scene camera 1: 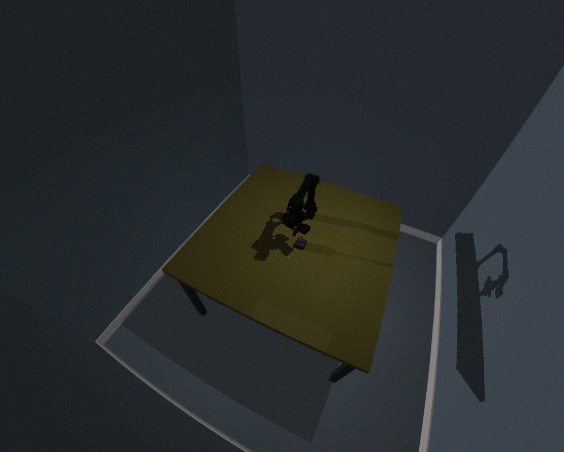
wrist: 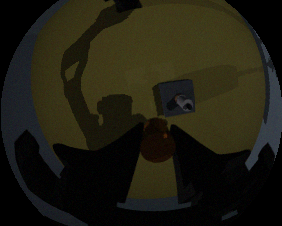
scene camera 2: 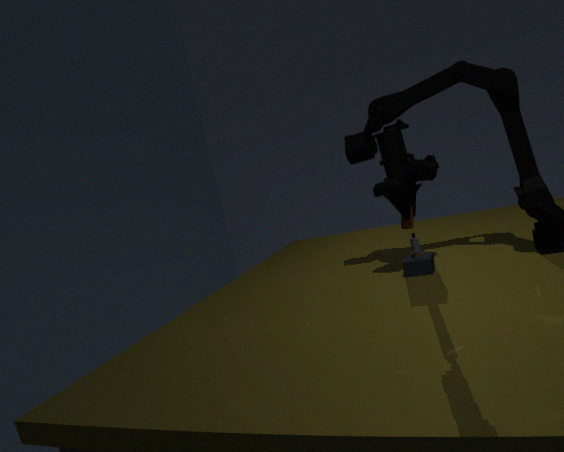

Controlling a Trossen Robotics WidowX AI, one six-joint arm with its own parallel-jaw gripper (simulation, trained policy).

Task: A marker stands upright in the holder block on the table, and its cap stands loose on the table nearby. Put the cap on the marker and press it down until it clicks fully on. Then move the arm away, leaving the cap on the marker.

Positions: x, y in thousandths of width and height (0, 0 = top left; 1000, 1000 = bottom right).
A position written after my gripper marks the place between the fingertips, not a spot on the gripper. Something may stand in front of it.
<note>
I see my gripper (scene camera 2: 728, 483).
My gripper shows as well in the wrist view (wrist: 559, 564).
</note>
